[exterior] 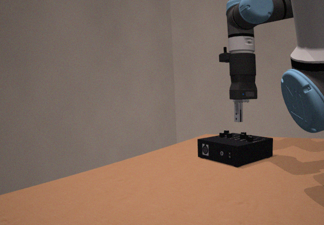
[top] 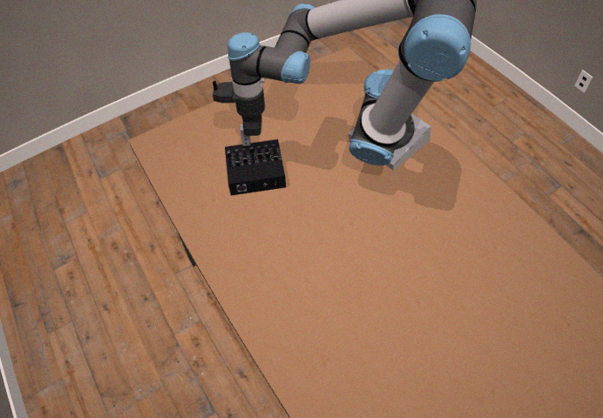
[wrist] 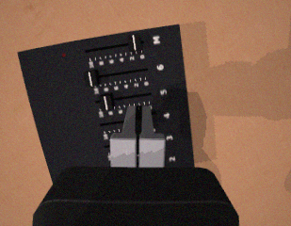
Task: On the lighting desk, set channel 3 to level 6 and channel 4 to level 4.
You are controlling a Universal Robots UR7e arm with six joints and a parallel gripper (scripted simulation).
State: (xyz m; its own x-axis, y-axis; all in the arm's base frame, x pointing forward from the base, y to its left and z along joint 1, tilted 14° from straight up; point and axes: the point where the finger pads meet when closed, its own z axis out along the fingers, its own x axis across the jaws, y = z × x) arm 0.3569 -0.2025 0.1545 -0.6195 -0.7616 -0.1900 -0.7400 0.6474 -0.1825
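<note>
My gripper is now 20 mm past the channel 3 fader cap, 30 mm to the right of it and 50 mm above it. The rest, counted from my hand: channel 2 fader cap: 40 mm behind, 40 mm to the left, 50 mm below; then master fader cap: 50 mm ahead, 30 mm to the right, 50 mm below; then channel 1 fader cap: 50 mm behind, 70 mm to the left, 50 mm below.
</note>
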